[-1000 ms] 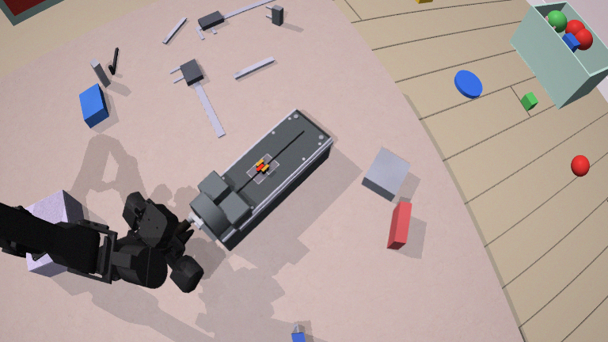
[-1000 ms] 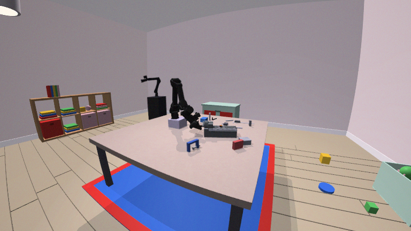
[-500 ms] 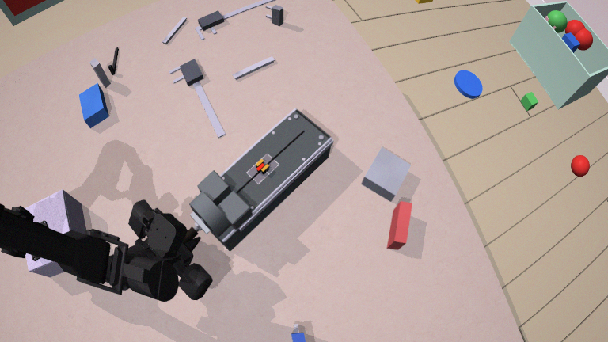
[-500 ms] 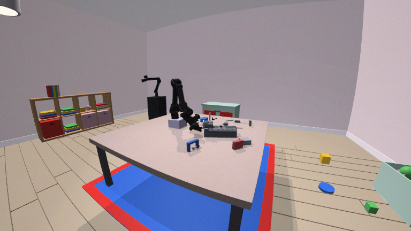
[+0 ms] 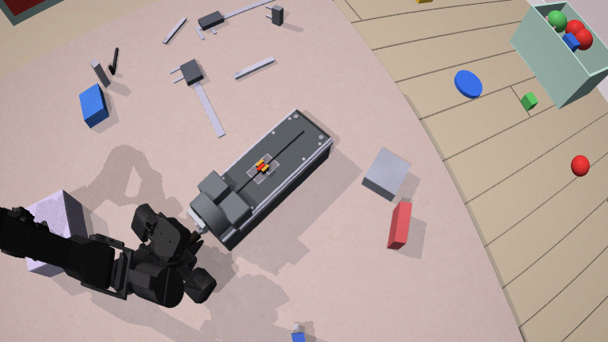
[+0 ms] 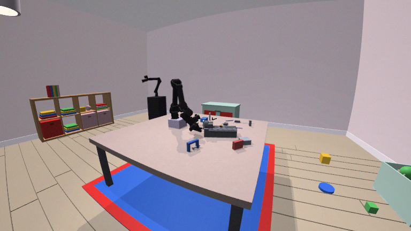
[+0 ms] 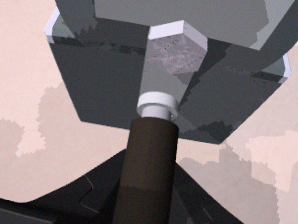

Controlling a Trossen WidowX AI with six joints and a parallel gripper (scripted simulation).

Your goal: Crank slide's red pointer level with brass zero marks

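My gripper tip is 150 mm short of the red pointer, 50 mm below it and 40 mm to the right of it. Also, from my gripper tip: dark brown crank handle 30 mm above, 20 mm behind, 10 mm to the right; red block 310 mm ahead, 170 mm to the right; grey block 360 mm ahead, 70 mm to the right, 10 mm below.
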